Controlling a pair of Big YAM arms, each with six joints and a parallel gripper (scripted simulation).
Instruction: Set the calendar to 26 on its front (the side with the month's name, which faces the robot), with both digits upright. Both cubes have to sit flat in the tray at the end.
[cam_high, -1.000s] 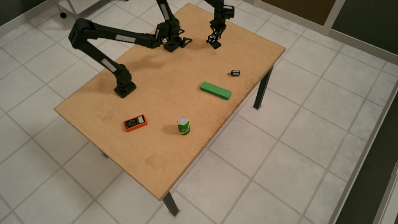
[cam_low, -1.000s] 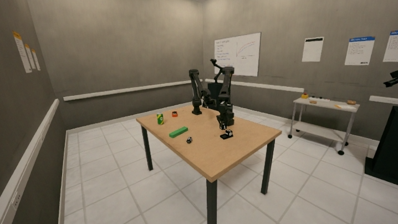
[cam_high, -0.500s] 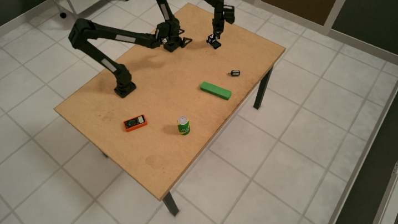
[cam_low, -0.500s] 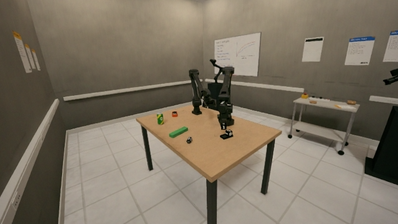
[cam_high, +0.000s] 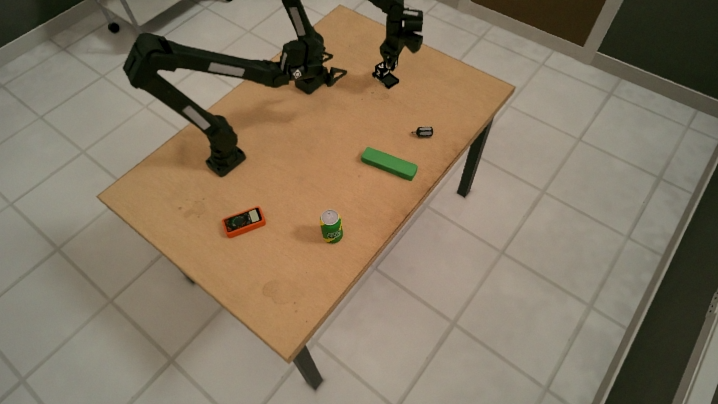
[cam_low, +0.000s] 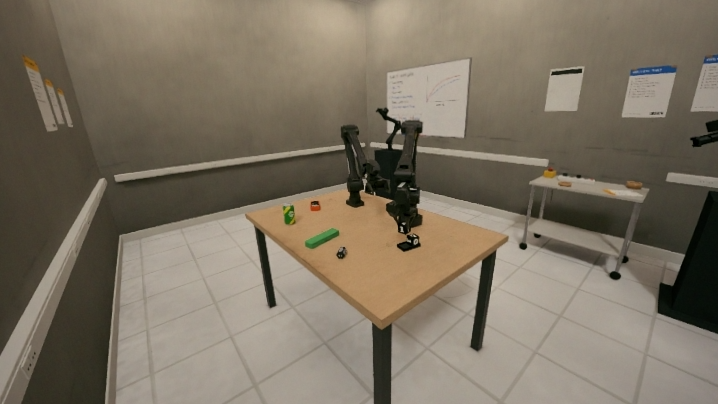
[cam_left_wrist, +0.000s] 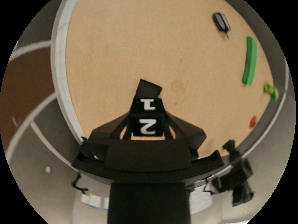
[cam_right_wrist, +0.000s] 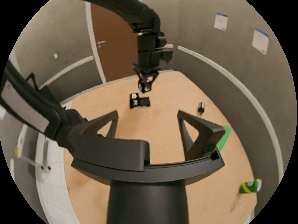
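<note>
The black calendar cube lies 8 cm below my left hand, 5 cm behind it and 1 cm to the left of it.
</note>
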